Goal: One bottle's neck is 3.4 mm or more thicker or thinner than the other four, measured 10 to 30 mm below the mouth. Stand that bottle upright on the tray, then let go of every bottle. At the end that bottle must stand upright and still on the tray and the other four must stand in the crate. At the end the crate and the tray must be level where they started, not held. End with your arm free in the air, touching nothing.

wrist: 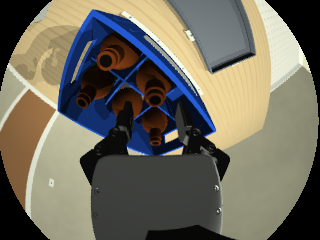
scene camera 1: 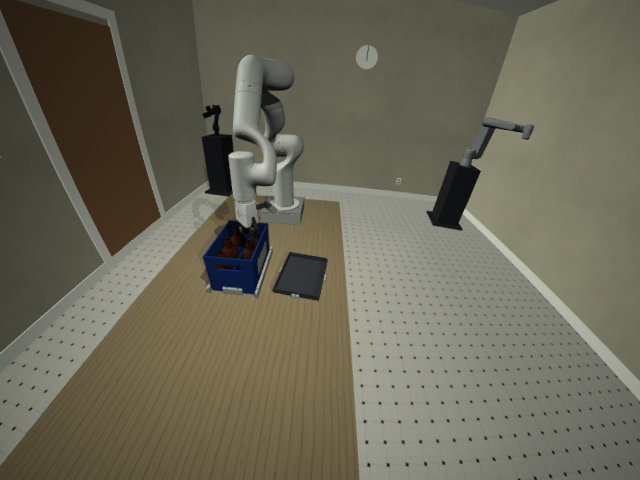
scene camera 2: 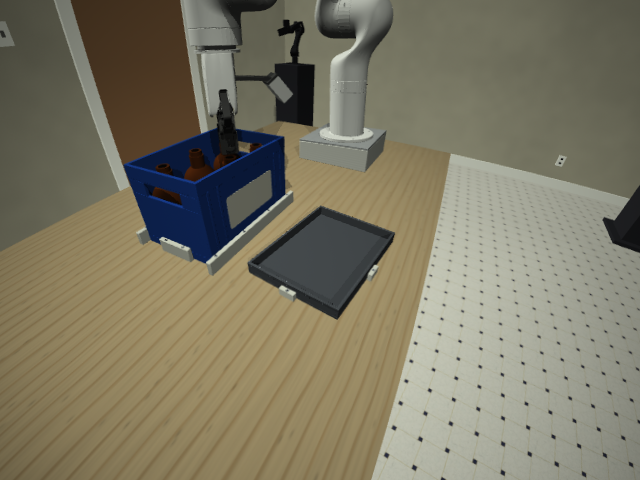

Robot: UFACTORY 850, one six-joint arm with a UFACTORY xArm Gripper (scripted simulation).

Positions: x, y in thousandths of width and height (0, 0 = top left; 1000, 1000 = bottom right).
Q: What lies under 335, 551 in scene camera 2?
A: A white rail.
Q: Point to a blue crate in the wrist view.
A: At 311, 494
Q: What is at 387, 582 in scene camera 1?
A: A blue crate.
